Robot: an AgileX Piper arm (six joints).
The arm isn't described. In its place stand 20 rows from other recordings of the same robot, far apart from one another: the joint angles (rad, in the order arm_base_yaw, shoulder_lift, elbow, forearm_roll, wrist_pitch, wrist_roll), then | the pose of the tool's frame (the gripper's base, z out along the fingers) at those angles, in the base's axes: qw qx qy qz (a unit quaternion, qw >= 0); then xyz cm.
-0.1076 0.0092 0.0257 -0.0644 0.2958 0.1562 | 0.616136 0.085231 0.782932 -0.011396 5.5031 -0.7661 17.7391
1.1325 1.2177 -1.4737 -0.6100 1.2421 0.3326 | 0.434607 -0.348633 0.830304 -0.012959 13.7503 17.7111 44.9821
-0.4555 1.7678 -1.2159 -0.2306 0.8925 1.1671 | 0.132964 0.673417 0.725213 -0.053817 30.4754 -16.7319 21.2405
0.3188 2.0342 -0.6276 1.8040 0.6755 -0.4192 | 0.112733 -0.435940 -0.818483 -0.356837 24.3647 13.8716 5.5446
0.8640 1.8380 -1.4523 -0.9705 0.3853 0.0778 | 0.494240 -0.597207 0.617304 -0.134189 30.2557 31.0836 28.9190
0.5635 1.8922 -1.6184 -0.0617 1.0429 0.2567 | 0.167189 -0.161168 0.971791 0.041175 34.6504 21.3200 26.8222
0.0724 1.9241 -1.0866 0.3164 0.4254 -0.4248 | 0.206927 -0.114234 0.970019 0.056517 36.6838 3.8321 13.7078
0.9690 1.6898 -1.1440 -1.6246 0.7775 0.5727 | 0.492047 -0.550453 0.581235 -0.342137 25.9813 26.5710 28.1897
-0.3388 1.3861 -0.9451 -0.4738 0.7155 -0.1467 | 0.187714 -0.042472 0.950123 -0.245410 25.0276 -11.7073 26.7812
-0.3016 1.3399 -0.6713 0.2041 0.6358 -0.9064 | 0.186018 -0.224774 0.955716 -0.038489 21.9736 -5.6887 20.2974
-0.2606 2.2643 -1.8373 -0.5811 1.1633 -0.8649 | 0.114870 0.384769 -0.883043 0.242883 43.7177 -16.4046 17.4777
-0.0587 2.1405 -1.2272 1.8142 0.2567 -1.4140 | 0.364220 0.163552 0.898952 0.180222 43.5266 -0.3118 10.9551
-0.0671 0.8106 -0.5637 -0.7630 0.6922 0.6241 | 0.402759 0.120516 0.879998 -0.221051 14.3915 -4.9900 28.3513
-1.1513 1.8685 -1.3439 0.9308 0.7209 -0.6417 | 0.394682 0.481095 0.778579 0.081174 20.8119 -34.8380 23.3904
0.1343 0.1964 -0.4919 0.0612 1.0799 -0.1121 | 0.422479 -0.109657 0.899024 0.035242 2.3793 0.8168 27.1724
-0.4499 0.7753 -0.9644 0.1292 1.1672 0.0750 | 0.338921 0.248055 0.907524 0.001288 11.0586 -4.1431 36.7703
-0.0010 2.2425 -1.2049 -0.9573 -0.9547 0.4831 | 0.592511 -0.290806 0.716891 0.224567 43.5057 6.0290 11.0854
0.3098 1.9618 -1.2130 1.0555 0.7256 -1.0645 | 0.208963 -0.279392 0.883604 0.312281 35.5522 16.8976 16.7357
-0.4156 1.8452 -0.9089 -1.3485 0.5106 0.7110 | 0.134499 -0.015977 0.928872 -0.344748 29.4414 -17.7340 14.4586
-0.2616 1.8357 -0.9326 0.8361 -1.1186 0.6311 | 0.737215 0.593873 0.315990 0.063079 33.8078 -15.3393 22.6512
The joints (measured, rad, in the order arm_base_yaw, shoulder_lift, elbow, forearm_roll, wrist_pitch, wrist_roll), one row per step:
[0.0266, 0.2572, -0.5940, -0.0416, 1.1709, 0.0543]
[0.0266, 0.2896, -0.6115, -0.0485, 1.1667, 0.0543]
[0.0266, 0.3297, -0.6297, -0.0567, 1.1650, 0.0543]
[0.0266, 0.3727, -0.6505, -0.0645, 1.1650, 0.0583]
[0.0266, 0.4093, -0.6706, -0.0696, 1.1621, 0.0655]
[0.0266, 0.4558, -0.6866, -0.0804, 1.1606, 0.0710]
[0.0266, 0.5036, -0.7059, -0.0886, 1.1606, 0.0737]
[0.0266, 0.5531, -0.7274, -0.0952, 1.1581, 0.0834]
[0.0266, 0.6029, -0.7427, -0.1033, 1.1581, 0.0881]
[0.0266, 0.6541, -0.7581, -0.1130, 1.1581, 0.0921]
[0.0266, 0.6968, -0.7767, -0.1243, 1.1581, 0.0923]
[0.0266, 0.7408, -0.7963, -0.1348, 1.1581, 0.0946]
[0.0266, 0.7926, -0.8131, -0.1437, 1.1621, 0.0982]
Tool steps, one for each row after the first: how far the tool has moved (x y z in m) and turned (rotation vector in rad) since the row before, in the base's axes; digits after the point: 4 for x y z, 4 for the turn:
[0.0048, -0.0004, 0.0045, -0.0067, 0.0105, -0.0026]
[0.0062, -0.0005, 0.0041, -0.0081, 0.0200, -0.0031]
[0.0068, -0.0005, 0.0044, -0.0050, 0.0219, -0.0057]
[0.0061, -0.0003, 0.0044, -0.0002, 0.0132, -0.0068]
[0.0083, -0.0007, 0.0024, -0.0073, 0.0284, -0.0075]
[0.0086, -0.0005, 0.0029, -0.0068, 0.0281, -0.0045]
[0.0094, -0.0003, 0.0031, -0.0009, 0.0247, -0.0090]
[0.0096, -0.0004, 0.0007, -0.0059, 0.0339, -0.0057]
[0.0101, -0.0005, 0.0001, -0.0081, 0.0352, -0.0052]
[0.0086, -0.0007, 0.0014, -0.0116, 0.0238, -0.0022]
[0.0091, -0.0006, 0.0012, -0.0098, 0.0239, -0.0035]
[0.0104, -0.0005, -0.0012, -0.0079, 0.0383, -0.0047]

